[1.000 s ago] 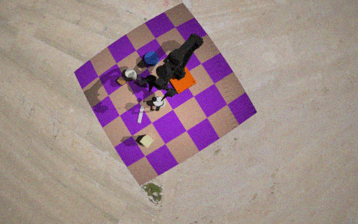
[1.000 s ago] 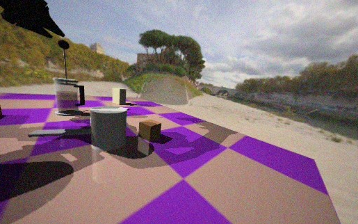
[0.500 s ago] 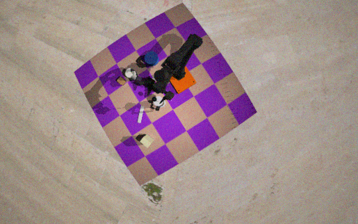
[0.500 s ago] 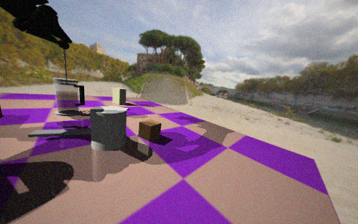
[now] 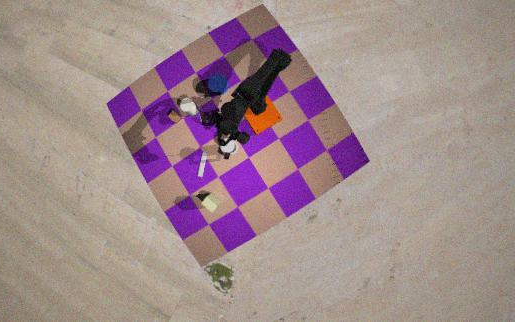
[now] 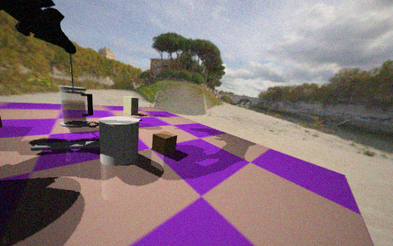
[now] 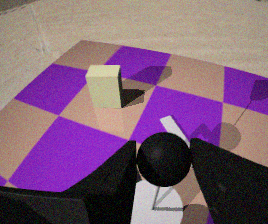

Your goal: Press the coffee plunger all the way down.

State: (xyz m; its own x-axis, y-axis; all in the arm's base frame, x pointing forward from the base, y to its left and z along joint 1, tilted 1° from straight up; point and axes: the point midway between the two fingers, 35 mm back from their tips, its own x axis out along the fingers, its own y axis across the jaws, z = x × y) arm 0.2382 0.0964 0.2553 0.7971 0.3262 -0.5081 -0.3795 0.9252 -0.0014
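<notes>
Now: gripper tip 14 cm above the coffee press, 1 cm to the right of it and 1 cm short of it. From my gripper tip the other things lie so: brown cube 36 cm to the right, 25 cm below, 19 cm ahead; cream block 26 cm ahead, 22 cm below, 21 cm to the left.
</notes>
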